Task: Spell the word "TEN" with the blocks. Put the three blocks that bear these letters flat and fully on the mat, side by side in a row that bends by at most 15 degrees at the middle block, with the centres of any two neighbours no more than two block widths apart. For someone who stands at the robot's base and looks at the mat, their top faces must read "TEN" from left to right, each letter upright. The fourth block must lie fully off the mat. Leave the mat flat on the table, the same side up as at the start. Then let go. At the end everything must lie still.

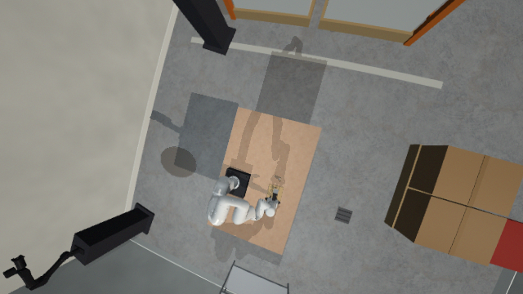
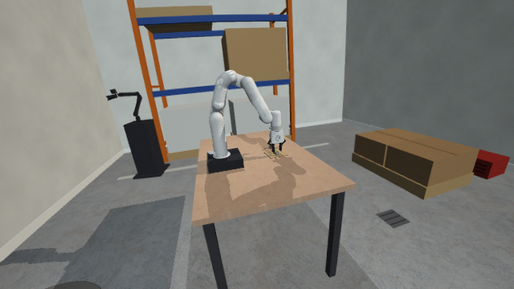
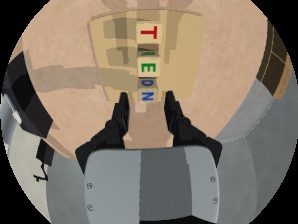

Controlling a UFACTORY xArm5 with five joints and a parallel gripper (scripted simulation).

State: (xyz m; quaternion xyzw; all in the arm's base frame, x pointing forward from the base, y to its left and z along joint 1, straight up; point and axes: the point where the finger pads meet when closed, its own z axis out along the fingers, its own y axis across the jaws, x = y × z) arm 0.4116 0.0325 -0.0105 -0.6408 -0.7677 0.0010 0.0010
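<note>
My gripper is now 40 mm to the right of the tan mat and 50 mm above it.
</note>
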